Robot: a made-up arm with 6 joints. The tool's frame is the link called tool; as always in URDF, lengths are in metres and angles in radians. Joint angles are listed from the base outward.
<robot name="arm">
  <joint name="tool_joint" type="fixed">
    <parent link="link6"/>
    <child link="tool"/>
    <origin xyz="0 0 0" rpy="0 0 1.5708"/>
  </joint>
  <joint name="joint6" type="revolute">
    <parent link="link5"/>
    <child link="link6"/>
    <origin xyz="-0.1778 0 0" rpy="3.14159 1.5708 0"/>
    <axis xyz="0 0 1"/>
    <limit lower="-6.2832" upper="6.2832"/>
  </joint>
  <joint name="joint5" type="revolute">
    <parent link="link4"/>
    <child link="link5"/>
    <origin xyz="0 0 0" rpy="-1.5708 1.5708 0"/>
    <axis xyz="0 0 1"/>
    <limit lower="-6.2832" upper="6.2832"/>
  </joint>
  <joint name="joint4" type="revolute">
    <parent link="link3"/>
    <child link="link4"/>
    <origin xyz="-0.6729 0 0" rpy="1.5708 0 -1.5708"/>
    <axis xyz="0 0 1"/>
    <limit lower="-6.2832" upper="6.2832"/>
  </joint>
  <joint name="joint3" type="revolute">
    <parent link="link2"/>
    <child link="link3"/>
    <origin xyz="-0.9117 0 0"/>
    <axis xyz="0 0 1"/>
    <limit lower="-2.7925" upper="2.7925"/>
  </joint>
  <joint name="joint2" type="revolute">
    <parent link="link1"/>
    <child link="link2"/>
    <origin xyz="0 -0.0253 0" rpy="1.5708 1.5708 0"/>
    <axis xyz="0 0 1"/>
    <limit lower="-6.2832" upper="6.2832"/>
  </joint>
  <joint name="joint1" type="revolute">
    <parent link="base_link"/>
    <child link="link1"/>
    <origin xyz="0 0 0.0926" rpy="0 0 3.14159"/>
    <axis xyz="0 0 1"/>
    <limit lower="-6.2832" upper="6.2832"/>
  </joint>
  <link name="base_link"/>
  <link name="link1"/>
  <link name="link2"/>
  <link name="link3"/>
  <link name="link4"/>
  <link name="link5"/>
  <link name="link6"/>
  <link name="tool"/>
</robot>
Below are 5 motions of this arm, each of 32 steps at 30 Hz.
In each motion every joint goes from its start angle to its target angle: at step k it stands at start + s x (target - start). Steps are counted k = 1, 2, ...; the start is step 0. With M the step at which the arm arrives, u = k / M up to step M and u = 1 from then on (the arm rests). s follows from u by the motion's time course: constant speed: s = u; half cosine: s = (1 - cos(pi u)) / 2; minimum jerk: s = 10 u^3 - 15 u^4 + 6 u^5.
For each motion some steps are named. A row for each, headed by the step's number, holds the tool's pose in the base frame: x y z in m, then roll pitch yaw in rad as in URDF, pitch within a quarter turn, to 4 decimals.
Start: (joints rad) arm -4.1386 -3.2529 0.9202 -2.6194 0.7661 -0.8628
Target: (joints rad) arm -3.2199 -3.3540 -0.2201 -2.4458 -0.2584 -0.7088
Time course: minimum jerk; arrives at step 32
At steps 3, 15, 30, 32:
3: 0.2491 -0.3145 -1.4481 2.8747 0.2564 2.6016
15: 0.0294 -0.0130 -1.6333 2.9706 0.0367 2.7660
30: -0.5153 -0.0128 -1.5811 -2.9856 -0.2361 3.0917
32: -0.5173 -0.0140 -1.5802 -2.9840 -0.2371 3.0933

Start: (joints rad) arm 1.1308 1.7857 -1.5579 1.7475 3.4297 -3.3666
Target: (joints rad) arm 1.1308 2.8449 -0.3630 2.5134 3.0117 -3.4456
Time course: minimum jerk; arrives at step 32
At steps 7, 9, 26, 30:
7: 0.4746 0.9642 0.2884 -2.7325 0.0605 -3.0555
9: 0.4893 1.0074 0.1919 -2.6238 -0.0623 -3.0178
26: 0.2505 0.6198 -1.1100 -0.3390 -0.6087 1.5767
30: 0.2160 0.5498 -1.1581 -0.2649 -0.5050 1.4998

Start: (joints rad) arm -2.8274 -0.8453 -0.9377 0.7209 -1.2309 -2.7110
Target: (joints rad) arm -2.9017 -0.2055 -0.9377 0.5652 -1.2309 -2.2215
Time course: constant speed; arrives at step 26
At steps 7, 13, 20, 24, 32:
7: 1.2159 0.4519 0.6459 2.4259 -0.1477 2.7940
13: 1.1333 0.4005 0.8267 2.3702 -0.0867 2.6994
20: 1.0048 0.3360 1.0175 2.2855 -0.0297 2.5855
24: 0.9170 0.2981 1.1148 2.2282 -0.0054 2.5196
32: 0.8696 0.2791 1.1599 2.1972 0.0042 2.4867

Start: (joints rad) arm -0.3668 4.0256 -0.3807 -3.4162 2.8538 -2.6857
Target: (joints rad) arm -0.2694 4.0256 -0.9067 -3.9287 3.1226 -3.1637
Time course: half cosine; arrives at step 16
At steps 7, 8, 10, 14, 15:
7: -0.7646 0.3021 -0.9705 0.2597 0.3819 0.4796
8: -0.7482 0.2875 -0.9739 0.2052 0.3226 0.4726
10: -0.7152 0.2584 -0.9787 0.1103 0.2022 0.4703
14: -0.6662 0.2166 -0.9806 -0.0020 0.0273 0.4905
15: -0.6609 0.2122 -0.9805 -0.0126 0.0088 0.4941

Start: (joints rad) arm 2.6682 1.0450 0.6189 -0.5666 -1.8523 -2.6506
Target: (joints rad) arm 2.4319 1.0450 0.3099 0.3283 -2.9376 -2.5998
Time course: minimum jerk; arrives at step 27
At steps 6, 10, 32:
6: -1.2896 0.5716 0.6534 0.5670 -0.0086 0.1115
10: -1.2120 0.6357 0.6858 0.5795 0.2897 0.1534
32: -0.9711 0.8161 0.6903 1.6728 1.3484 1.0260

